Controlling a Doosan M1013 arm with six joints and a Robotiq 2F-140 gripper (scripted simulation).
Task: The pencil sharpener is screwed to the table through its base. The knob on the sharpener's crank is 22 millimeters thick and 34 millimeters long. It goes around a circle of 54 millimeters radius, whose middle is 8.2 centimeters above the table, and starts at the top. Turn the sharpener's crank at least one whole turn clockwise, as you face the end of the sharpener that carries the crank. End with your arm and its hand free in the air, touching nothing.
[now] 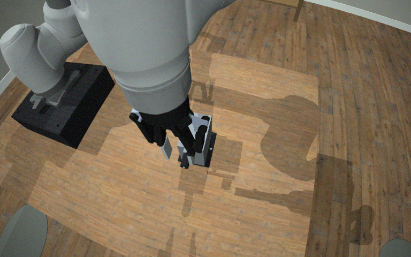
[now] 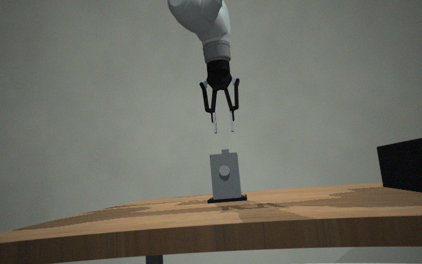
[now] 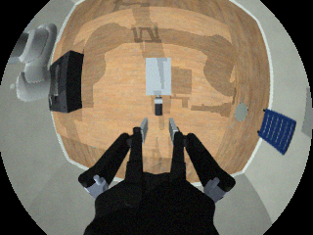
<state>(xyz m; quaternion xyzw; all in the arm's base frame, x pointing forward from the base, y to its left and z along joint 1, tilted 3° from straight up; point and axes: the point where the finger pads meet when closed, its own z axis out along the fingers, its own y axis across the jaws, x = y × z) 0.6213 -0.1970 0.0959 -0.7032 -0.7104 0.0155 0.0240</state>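
Right now the black crank knob is 100 mm below my hand and 20 mm to the left of it. The rest, counted from my hand: crank: 110 mm below, 20 mm to the left.
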